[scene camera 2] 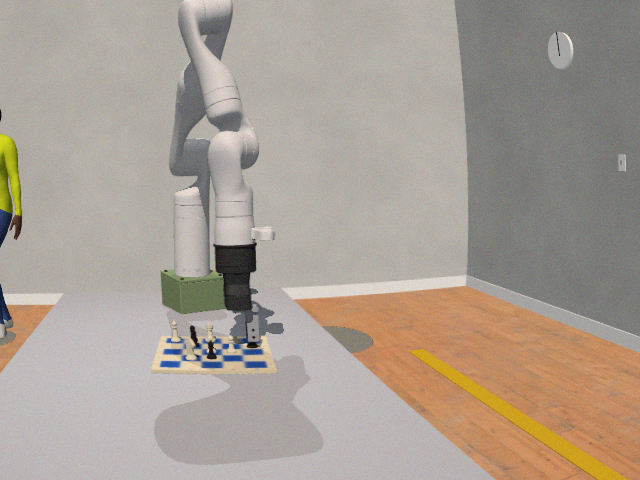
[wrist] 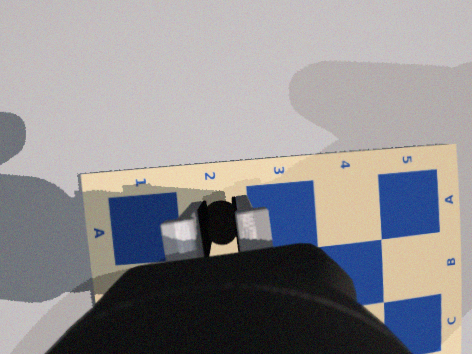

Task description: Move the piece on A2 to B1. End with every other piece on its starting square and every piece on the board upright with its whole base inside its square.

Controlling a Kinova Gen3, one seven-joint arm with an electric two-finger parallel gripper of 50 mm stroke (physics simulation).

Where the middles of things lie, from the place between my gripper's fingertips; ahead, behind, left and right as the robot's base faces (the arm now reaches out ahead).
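Labels:
My gripper: 2 cm above the chessboard [wrist: 388, 218], 3 cm short of it, 8 cm left of it. Black rook [wrist: 221, 229]: right at my hand.

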